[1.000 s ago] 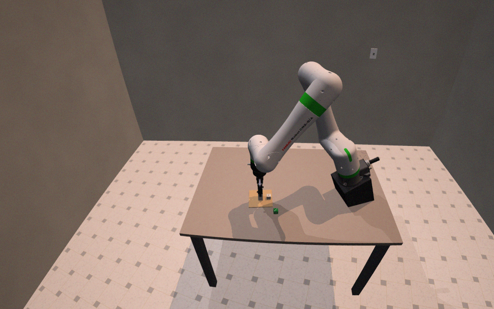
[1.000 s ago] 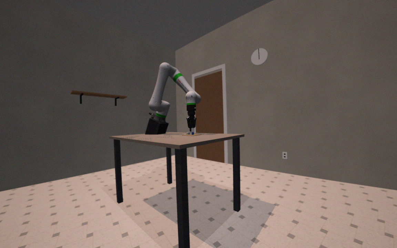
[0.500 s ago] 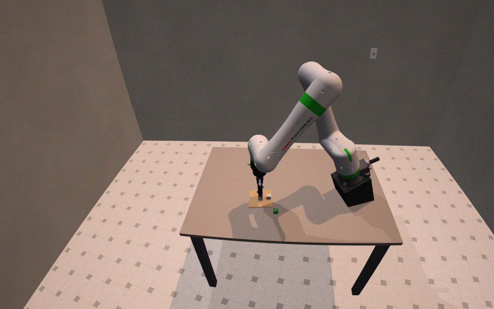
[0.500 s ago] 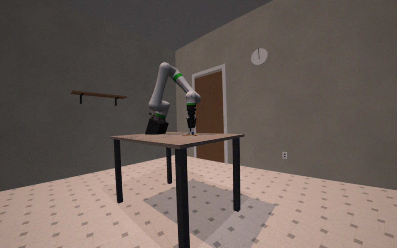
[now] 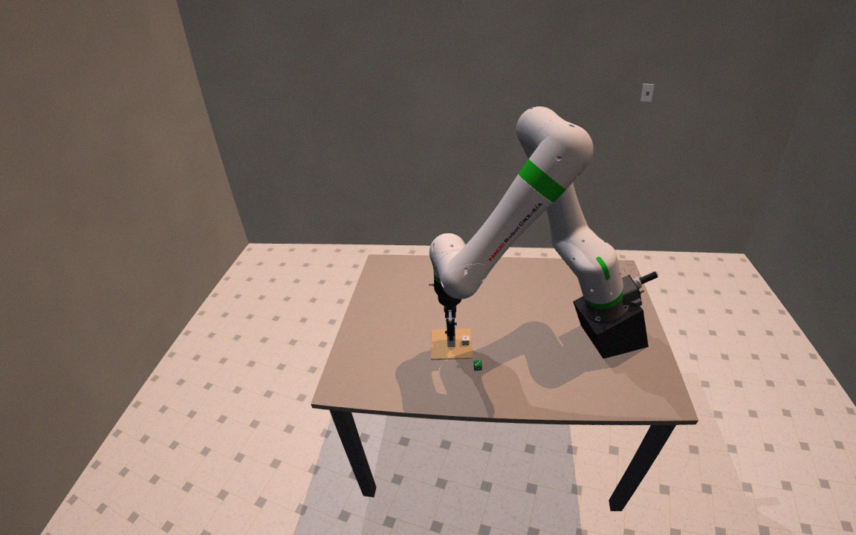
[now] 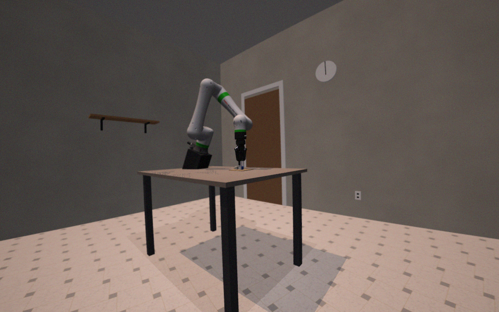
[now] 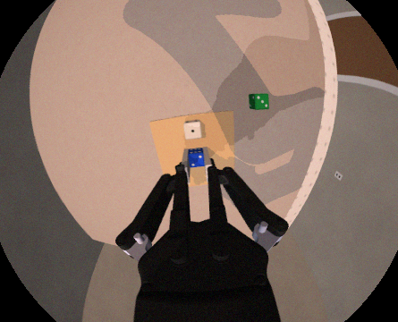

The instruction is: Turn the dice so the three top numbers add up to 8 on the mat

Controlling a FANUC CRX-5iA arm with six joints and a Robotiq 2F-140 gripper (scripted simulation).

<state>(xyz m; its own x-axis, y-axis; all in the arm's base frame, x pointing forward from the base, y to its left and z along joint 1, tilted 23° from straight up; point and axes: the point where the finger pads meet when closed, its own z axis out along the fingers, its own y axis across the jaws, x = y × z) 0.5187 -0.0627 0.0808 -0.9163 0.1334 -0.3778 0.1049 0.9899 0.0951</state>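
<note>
My gripper is now 2 cm above the blue die. The rest, counted from my hand: mat (4 cm below); green die (7 cm behind, 12 cm to the left, 3 cm below); white die (5 cm behind, 1 cm to the left, 2 cm below).
</note>
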